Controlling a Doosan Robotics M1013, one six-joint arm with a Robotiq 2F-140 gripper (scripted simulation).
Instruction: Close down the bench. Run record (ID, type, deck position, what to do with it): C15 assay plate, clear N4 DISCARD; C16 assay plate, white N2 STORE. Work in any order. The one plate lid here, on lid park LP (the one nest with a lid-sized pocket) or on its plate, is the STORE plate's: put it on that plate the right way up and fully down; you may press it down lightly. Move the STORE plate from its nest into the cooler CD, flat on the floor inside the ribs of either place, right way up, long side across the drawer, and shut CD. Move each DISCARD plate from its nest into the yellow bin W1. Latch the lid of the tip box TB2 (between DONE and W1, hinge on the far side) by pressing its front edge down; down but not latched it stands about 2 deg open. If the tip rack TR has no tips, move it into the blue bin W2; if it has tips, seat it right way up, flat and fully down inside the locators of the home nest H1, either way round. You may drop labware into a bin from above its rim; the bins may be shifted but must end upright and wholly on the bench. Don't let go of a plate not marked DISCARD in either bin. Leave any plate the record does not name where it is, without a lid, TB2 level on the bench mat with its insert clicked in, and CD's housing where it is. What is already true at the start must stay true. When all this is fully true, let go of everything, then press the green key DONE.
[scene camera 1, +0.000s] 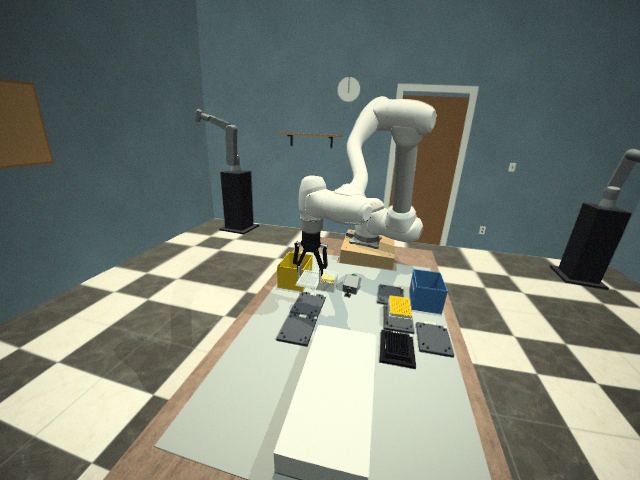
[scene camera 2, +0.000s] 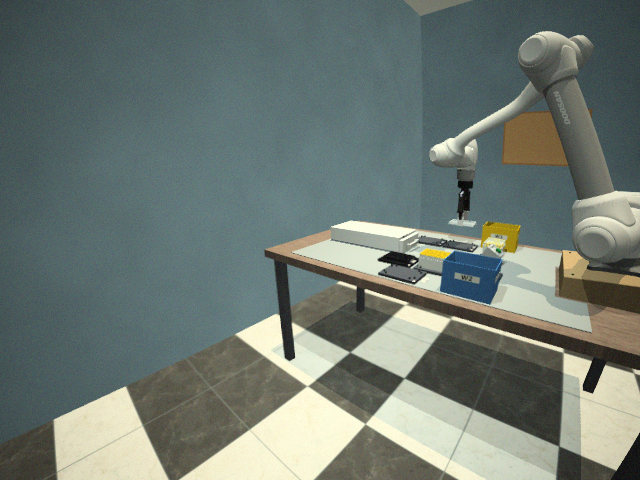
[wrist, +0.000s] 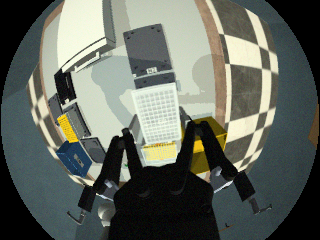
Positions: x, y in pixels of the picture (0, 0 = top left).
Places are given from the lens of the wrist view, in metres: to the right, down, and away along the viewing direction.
gripper (wrist: 158, 115): 0.00, -0.01, 0.22
blue bin W2 (wrist: 73, 151): -0.43, 0.15, 0.35
yellow bin W1 (wrist: 199, 165): 0.16, 0.18, 0.37
clear plate (wrist: 156, 119): -0.01, 0.00, 0.21
The marked spots on the clear plate and the yellow bin W1 are 0.30 m apart.
